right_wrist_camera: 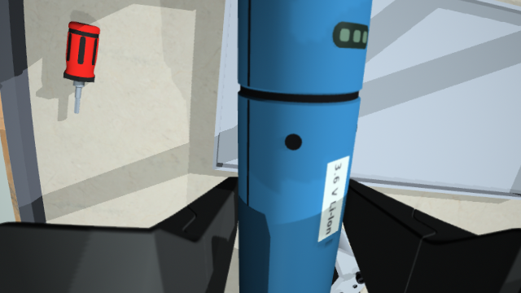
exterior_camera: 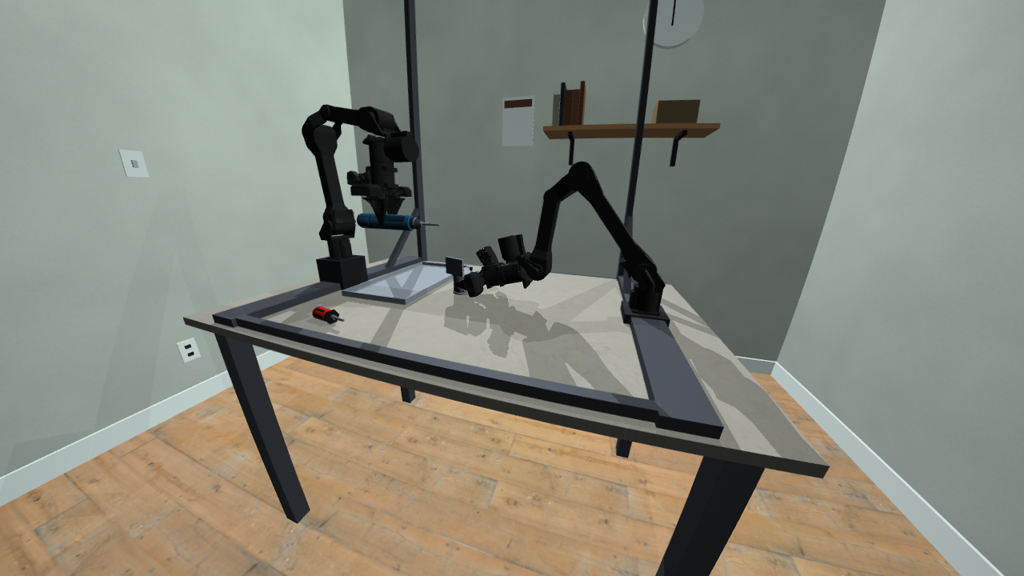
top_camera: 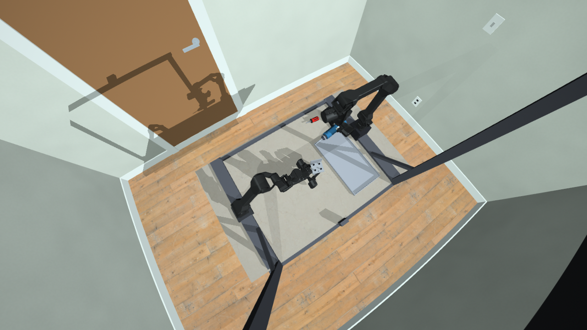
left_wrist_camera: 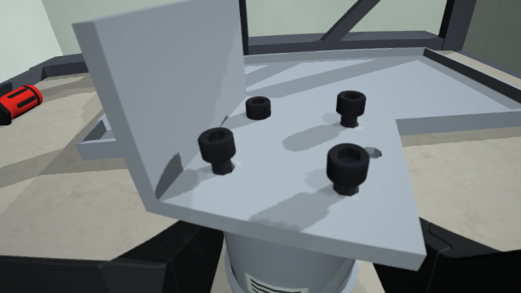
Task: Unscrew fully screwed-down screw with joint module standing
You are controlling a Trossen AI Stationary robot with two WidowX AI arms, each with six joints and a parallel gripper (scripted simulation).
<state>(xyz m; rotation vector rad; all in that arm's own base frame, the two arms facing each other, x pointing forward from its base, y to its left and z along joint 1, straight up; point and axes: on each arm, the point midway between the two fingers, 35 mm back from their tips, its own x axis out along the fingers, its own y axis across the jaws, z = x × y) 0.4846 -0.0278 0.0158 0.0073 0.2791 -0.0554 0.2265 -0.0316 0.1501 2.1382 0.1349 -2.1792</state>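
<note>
Right now the grey joint module is 3 cm to the right of my left hand and 1 cm below it. From my left hand the other things lie so: grey l-shaped bracket 3 cm to the right, 3 cm above; shallow grey tray 23 cm to the right, 6 cm behind, 3 cm below; black screw 5 cm to the right, 3 cm above, 1 cm ahead.
</note>
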